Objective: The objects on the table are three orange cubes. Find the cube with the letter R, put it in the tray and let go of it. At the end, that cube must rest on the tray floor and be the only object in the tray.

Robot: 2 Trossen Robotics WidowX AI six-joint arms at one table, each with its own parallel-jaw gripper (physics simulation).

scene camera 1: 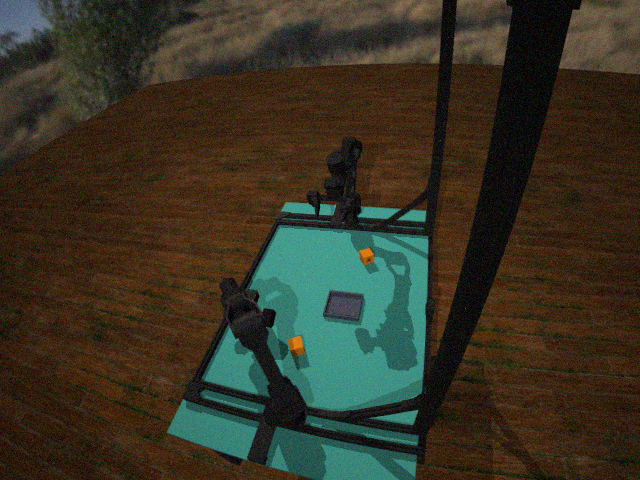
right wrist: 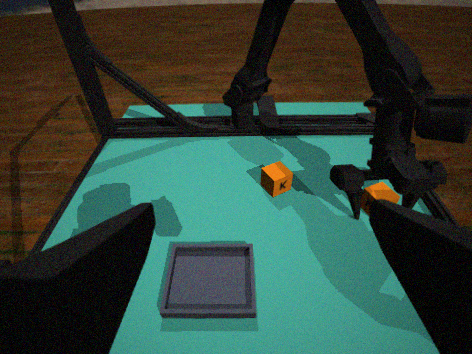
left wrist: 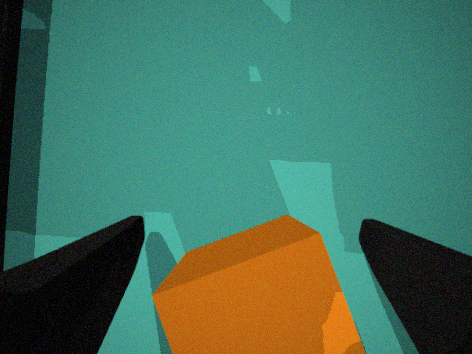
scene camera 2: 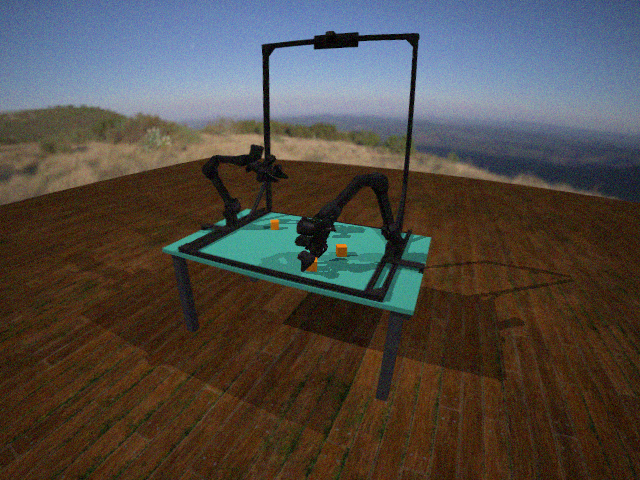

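Pixels of known places: left gripper, fingertip midpoint: (left wrist: 253, 227) (scene camera 2: 306, 267); right gripper, fingertip midpoint: (scene camera 1: 329, 219) (right wrist: 262, 211) (scene camera 2: 283, 179); left arm's base, link origin: (scene camera 1: 295, 416) (right wrist: 242, 122) (scene camera 2: 393, 254); right arm's base, link origin: (scene camera 1: 351, 221) (scene camera 2: 232, 225).
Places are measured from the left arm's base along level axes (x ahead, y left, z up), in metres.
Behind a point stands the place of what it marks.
Observation:
An orange cube (left wrist: 250, 300) @[x 0.308, y 0.256, z 0.026 m] (right wrist: 382, 192) @[x 0.296, y 0.252, z 0.026 m] (scene camera 2: 312, 265) @[x 0.284, y 0.271, z 0.009 m] lies between the spread fingers of my open left gripper (left wrist: 253, 227) @[x 0.319, y 0.254, z -0.016 m] (right wrist: 380, 217) @[x 0.319, y 0.254, z -0.016 m]; a dark mark on its side is partly hidden and unreadable. It is hidden behind the left arm in scene camera 1. The cube with the letter K (right wrist: 276, 179) @[x 0.256, y 0.061, z 0.026 m] (scene camera 1: 296, 345) @[x 0.222, y 0.058, z 0.026 m] (scene camera 2: 341, 250) @[x 0.223, y 0.087, z 0.013 m] lies beside it on the table. A third orange cube (scene camera 1: 366, 256) @[x 0.669, y -0.108, z 0.026 m] (scene camera 2: 274, 224) @[x 0.680, y -0.084, z 0.013 m] lies near the right arm's side, its mark unreadable. The grey tray (scene camera 1: 341, 318) @[x 0.381, y -0.059, z -0.013 m] (right wrist: 251, 280) @[x 0.446, y 0.006, z -0.002 m] is empty. My right gripper (right wrist: 262, 211) @[x 0.566, y -0.001, z 0.292 m] is open and raised, holding nothing.
The teal table (scene camera 1: 310, 268) @[x 0.611, y 0.122, z -0.019 m] (right wrist: 300, 330) @[x 0.511, y 0.070, z -0.019 m] carries a dark frame (scene camera 1: 258, 260) @[x 0.611, y 0.360, z -0.004 m] (scene camera 2: 284, 285) @[x 0.351, y 0.390, z -0.035 m] along its edges. An upright black post (scene camera 1: 439, 129) @[x 0.878, y -0.357, z 0.490 m] and a thick slanted beam (scene camera 1: 506, 180) @[x 0.018, y -0.359, z 0.807 m] stand at the right in scene camera 1. The left arm hides the tray in scene camera 2.

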